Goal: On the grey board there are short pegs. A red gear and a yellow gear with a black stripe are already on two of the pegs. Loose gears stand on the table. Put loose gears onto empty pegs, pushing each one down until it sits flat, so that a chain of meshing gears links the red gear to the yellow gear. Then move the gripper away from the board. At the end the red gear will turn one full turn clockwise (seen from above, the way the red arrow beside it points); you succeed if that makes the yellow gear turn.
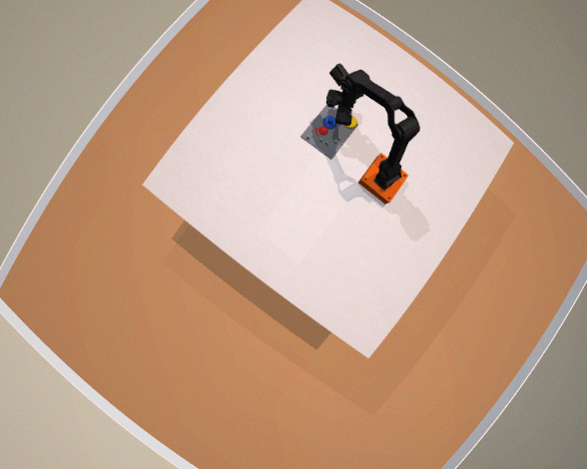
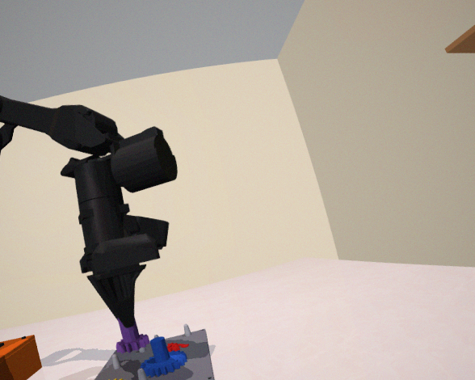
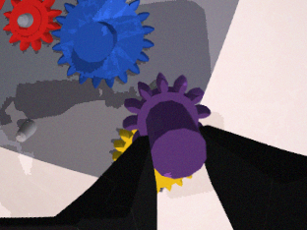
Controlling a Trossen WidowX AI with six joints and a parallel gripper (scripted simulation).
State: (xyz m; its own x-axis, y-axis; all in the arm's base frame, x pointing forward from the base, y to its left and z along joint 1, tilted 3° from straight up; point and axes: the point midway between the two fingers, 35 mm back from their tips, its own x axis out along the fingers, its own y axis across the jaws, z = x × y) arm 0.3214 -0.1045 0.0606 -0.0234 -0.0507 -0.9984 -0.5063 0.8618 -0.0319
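Right now my gripper tip is 10 mm above the purple gear. Round my gripper tip: red gear: 20 mm ahead, 100 mm to the left, 70 mm below; yellow gear: 50 mm behind, 20 mm to the right, 70 mm below; blue gear: 20 mm ahead, 50 mm to the left, 60 mm below.
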